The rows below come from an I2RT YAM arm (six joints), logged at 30 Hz.
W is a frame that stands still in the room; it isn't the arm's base.
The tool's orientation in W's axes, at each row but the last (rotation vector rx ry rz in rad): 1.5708 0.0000 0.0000; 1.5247 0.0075 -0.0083; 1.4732 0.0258 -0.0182; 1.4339 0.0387 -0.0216; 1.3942 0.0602 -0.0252; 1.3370 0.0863 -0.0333; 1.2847 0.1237 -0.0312; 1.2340 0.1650 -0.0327; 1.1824 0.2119 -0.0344; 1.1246 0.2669 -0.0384; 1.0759 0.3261 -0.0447
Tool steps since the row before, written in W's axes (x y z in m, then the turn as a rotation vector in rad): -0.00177 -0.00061 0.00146 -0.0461 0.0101 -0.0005; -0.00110 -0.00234 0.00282 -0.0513 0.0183 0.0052; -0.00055 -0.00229 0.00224 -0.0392 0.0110 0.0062; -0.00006 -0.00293 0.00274 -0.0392 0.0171 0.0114; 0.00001 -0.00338 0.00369 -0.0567 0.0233 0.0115; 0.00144 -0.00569 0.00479 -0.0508 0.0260 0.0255; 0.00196 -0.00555 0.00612 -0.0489 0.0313 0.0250; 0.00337 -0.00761 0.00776 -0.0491 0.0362 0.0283; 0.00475 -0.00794 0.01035 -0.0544 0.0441 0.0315; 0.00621 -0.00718 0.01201 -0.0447 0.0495 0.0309; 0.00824 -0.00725 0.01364 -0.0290 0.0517 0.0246
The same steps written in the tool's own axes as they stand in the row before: -0.00177 0.00146 0.00061 -0.0461 -0.0005 -0.0101; -0.00113 0.00270 0.00247 -0.0514 0.0055 -0.0180; -0.00062 0.00199 0.00249 -0.0393 0.0061 -0.0106; -0.00019 0.00231 0.00327 -0.0395 0.0121 -0.0159; -0.00026 0.00303 0.00397 -0.0568 0.0124 -0.0225; 0.00090 0.00343 0.00669 -0.0520 0.0270 -0.0217; 0.00102 0.00445 0.00716 -0.0499 0.0282 -0.0267; 0.00173 0.00513 0.01001 -0.0502 0.0329 -0.0303; 0.00210 0.00710 0.01175 -0.0553 0.0381 -0.0372; 0.00249 0.00854 0.01246 -0.0452 0.0415 -0.0404; 0.00309 0.00980 0.01417 -0.0283 0.0402 -0.0413
